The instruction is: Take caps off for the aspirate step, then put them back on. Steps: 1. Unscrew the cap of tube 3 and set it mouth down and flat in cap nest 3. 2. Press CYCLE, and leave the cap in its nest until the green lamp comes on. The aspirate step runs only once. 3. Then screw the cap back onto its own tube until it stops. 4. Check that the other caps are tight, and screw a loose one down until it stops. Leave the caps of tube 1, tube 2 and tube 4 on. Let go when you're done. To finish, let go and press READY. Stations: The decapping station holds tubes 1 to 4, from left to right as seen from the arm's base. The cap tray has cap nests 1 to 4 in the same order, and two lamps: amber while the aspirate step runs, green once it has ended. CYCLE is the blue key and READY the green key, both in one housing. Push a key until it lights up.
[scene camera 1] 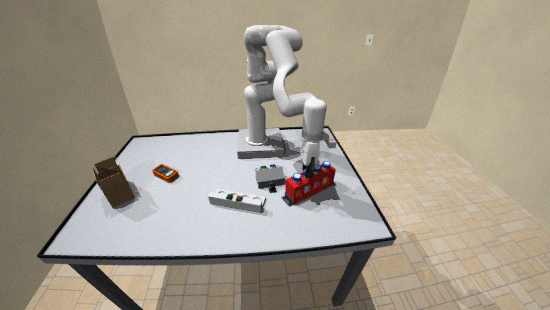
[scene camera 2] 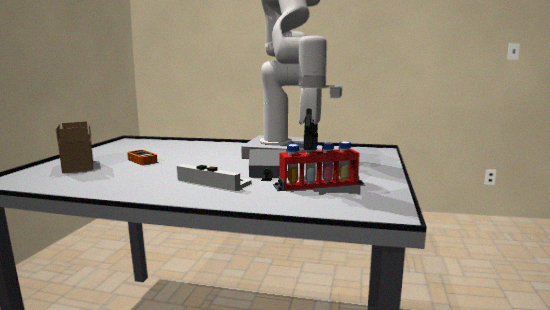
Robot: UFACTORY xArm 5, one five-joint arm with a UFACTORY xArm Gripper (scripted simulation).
Labels:
brown cardboard box: scene camera 1; scene camera 2
same spot on brown cardboard box: [scene camera 1: 117, 191] = [scene camera 2: 75, 151]

